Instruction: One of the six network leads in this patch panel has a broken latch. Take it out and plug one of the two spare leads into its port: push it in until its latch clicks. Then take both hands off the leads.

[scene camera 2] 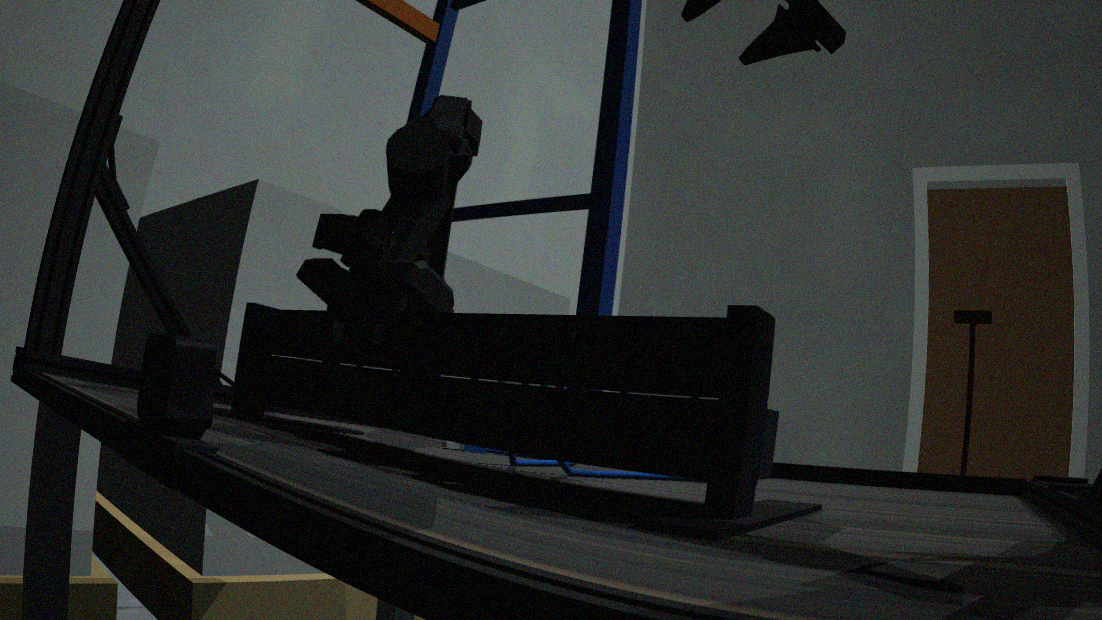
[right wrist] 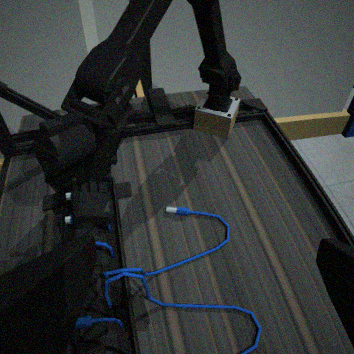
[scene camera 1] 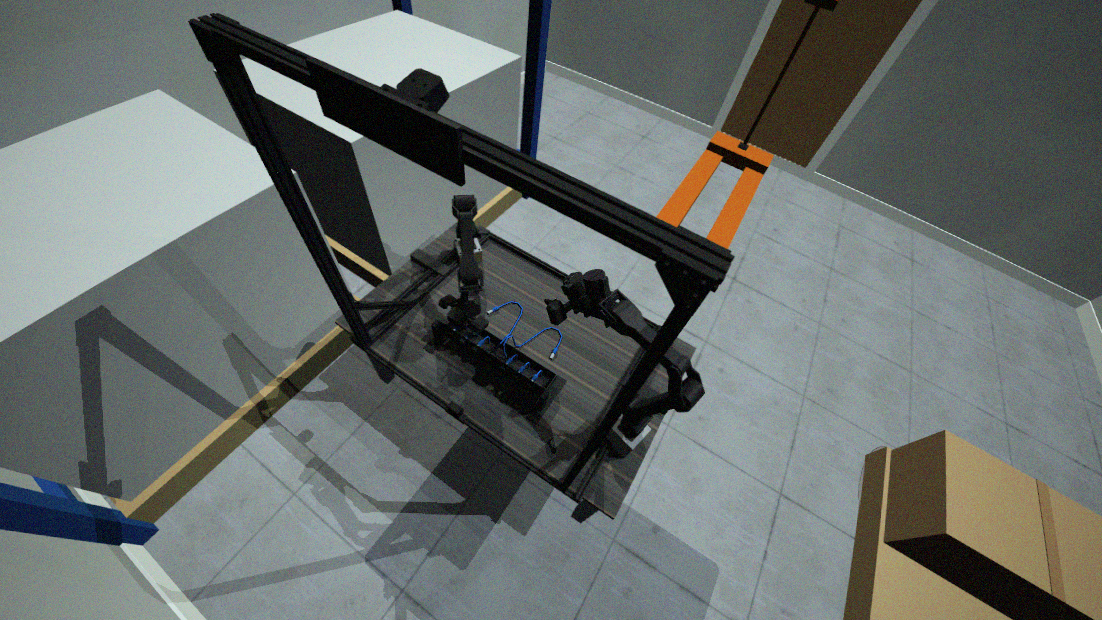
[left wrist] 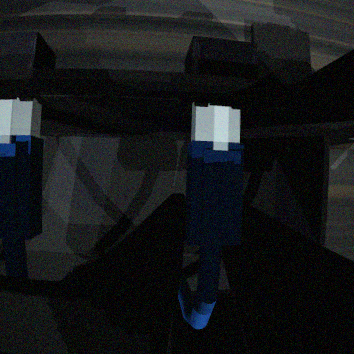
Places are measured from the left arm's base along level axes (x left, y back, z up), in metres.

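Pixels of known places: left gripper, between the fingertips: (scene camera 2: 327, 362) (scene camera 1: 458, 330) (left wrist: 200, 206); right gripper, between the fingertips: (scene camera 2: 714, 41) (right wrist: 209, 250) (scene camera 1: 555, 293); left arm's base, origin of its link: (right wrist: 217, 103); right arm's base, origin of its link: (scene camera 1: 630, 427).
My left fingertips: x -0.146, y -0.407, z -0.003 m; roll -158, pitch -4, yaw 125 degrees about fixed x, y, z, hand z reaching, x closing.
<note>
For each thing: its top centre in the pictures, then the offset to it from my left fingertips. "spot": a spot on its surface instead.
- blue lead with a clear plug, centre of its top: (left wrist: 222, 149) dx -0.013, dy -0.011, dz +0.029 m
- neighbouring lead, a spot on its surface: (left wrist: 19, 190) spot: dx +0.025, dy -0.044, dz +0.025 m
- spare lead, a spot on its surface: (right wrist: 182, 211) (scene camera 1: 495, 309) spot: dx +0.171, dy +0.087, dz -0.057 m
The black patch panel (scene camera 1: 504, 378) (scene camera 2: 508, 347) stands on the table with several short blue leads in it. My left gripper (scene camera 1: 462, 320) (left wrist: 200, 206) is at the panel's left end in scene camera 1, shut on a blue lead with a clear plug (left wrist: 215, 187). The panel hides its fingertips in scene camera 2. A neighbouring lead (left wrist: 19, 190) sits beside it. Its latch is too dark to judge. One spare lead (scene camera 1: 490, 310) (right wrist: 182, 211) and the other spare lead (scene camera 1: 552, 354) (right wrist: 215, 306) curve over the table. My right gripper (scene camera 1: 552, 310) (right wrist: 209, 250) is open above the table, away from the leads.
A black frame (scene camera 1: 585, 204) spans the table. The left arm's base block (right wrist: 215, 122) stands at the far table edge in the right wrist view. A raised dark rail (right wrist: 305, 180) runs along the table's side. Cardboard boxes (scene camera 1: 994, 501) stand away on the floor.
</note>
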